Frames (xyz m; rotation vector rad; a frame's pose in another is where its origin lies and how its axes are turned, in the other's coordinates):
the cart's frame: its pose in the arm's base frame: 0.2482 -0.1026 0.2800 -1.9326 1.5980 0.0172
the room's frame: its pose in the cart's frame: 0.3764 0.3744 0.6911 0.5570 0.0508 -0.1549
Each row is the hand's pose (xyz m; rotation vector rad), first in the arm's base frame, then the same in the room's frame.
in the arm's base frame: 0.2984 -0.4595 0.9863 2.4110 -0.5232 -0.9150
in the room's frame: -0.0964 -1.3814 -0.8189 -1.9731 -0.4211 -0.5652
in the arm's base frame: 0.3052 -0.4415 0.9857 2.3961 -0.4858 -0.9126
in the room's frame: -0.1101 -1.3836 -0.8056 -1.9950 -0.4261 -0.5921
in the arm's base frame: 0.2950 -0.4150 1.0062 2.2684 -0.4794 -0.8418
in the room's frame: -0.1428 -1.3949 -0.8115 -2.1026 -0.3046 -0.6252
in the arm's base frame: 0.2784 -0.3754 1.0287 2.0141 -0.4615 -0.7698
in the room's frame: -0.1899 -1.4041 -0.8177 -2.3185 -0.1023 -0.6492
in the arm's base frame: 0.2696 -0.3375 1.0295 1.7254 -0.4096 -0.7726
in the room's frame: -0.2274 -1.3988 -0.8088 -2.5839 0.0583 -0.6352
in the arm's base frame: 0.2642 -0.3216 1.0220 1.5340 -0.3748 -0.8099
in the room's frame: -0.2418 -1.3889 -0.8029 -2.7681 0.1336 -0.5888
